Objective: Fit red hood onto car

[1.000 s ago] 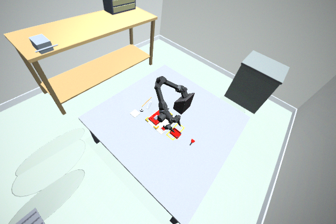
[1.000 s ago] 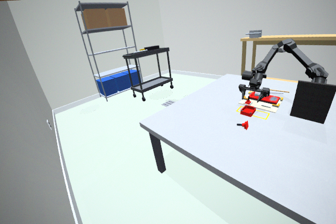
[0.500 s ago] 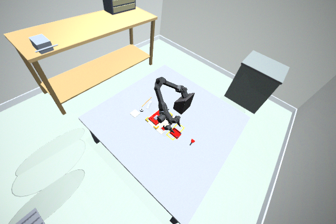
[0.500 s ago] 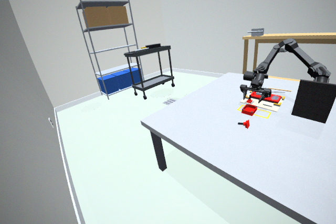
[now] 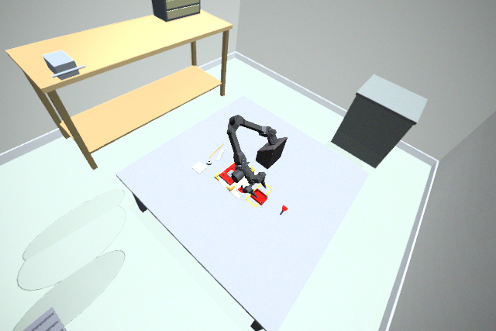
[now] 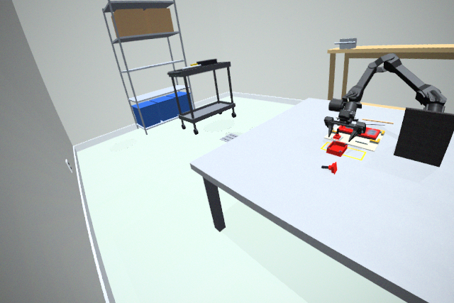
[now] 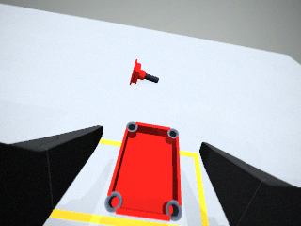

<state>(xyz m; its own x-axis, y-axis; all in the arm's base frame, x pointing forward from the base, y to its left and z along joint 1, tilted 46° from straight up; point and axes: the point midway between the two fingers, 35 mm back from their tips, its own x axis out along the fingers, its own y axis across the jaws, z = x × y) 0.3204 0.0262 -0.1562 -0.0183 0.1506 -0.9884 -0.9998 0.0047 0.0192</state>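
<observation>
Now: gripper tip 1 cm to the left of the red hood and 6 cm above it. Also, from my gripper tip: wheel 4 cm ahead, 44 cm to the right, 6 cm below; grey engine block 1 cm ahead, 25 cm to the right, 4 cm below; grey holder 5 cm ahead, 12 cm to the right, 3 cm below.
</observation>
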